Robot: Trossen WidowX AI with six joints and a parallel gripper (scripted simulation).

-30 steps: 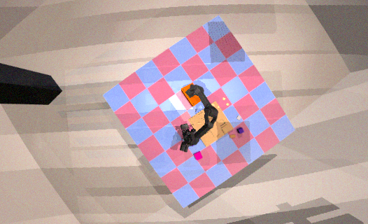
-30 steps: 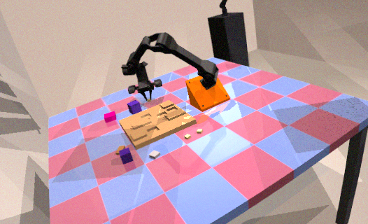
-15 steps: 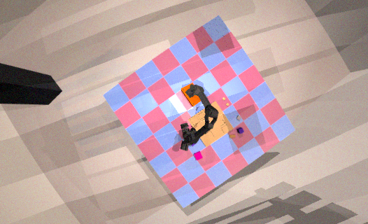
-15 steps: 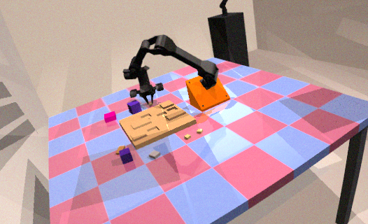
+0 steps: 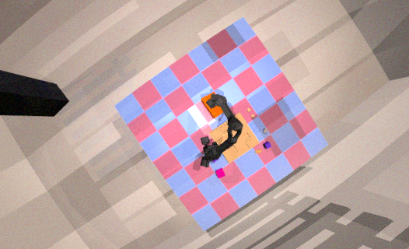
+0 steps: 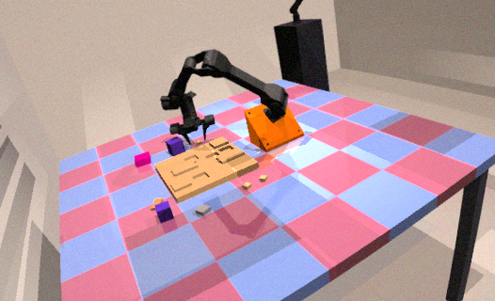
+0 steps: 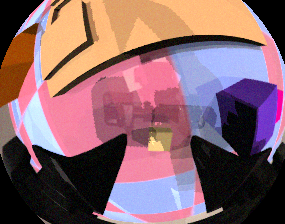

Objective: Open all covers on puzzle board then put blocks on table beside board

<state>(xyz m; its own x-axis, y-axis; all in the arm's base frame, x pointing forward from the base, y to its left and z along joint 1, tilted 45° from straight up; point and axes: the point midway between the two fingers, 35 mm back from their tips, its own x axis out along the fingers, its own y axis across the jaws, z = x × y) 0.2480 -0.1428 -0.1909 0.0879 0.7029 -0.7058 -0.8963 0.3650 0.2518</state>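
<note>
The tan puzzle board lies 21 cm to the left of my gripper tip, 8 cm ahead of it and 1 cm above it. The rest, counted from my gripper tip: magenta block: 23 cm ahead, 5 cm to the right, 1 cm above; orange piece: 30 cm to the left, 30 cm ahead.
</note>
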